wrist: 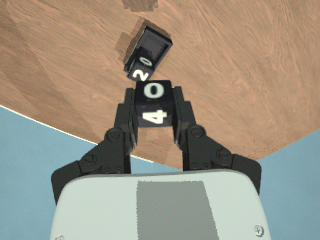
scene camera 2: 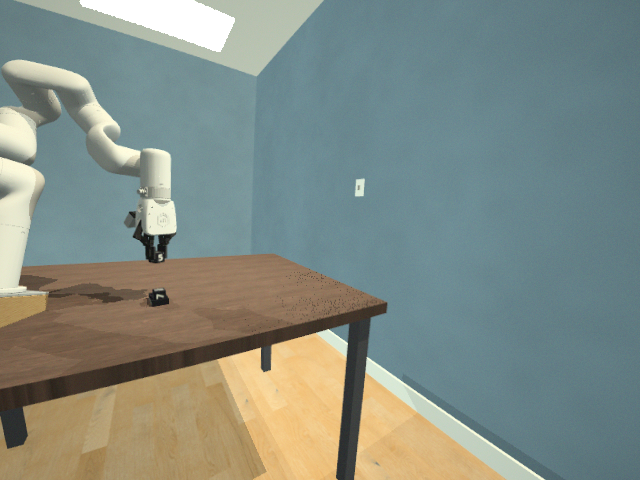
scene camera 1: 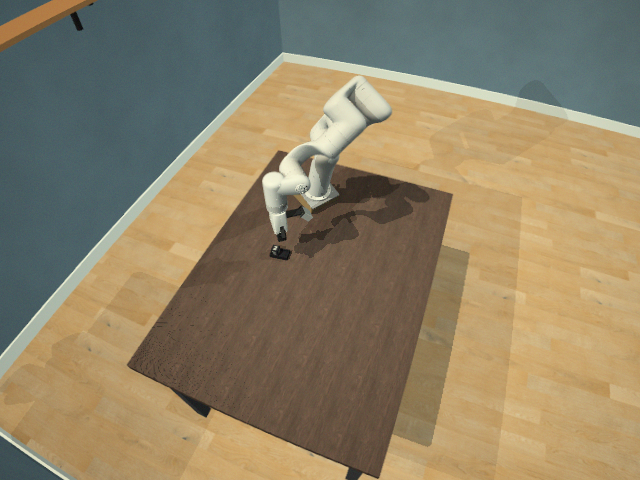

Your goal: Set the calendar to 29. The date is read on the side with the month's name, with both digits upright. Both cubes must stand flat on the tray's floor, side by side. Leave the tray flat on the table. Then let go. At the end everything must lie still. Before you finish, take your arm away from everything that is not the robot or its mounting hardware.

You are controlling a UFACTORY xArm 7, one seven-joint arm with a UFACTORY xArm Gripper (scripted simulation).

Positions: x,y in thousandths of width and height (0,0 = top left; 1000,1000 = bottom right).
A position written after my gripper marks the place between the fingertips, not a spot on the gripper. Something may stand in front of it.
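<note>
Black tray (wrist: 473,185), visible. My gripper (scene camera 2: 245,539), visible too.
</note>
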